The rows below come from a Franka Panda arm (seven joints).
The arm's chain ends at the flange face. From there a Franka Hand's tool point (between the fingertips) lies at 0.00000 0.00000 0.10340 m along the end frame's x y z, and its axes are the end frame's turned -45 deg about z.
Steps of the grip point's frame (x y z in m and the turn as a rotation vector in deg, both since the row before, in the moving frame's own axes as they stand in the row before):
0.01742, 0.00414, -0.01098, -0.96, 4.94, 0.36
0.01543, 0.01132, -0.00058, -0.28, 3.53, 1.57
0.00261, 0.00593, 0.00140, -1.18, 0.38, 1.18
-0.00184, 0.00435, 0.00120, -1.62, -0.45, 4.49
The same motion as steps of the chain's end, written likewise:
0.00771, -0.00434, -0.01058, 2.81, 4.17, 0.36
0.01400, 0.00117, -0.00038, 2.30, 2.69, 1.57
0.00406, 0.00131, 0.00142, -0.57, 1.10, 1.18
0.00039, 0.00168, 0.00124, -1.46, 0.83, 4.49

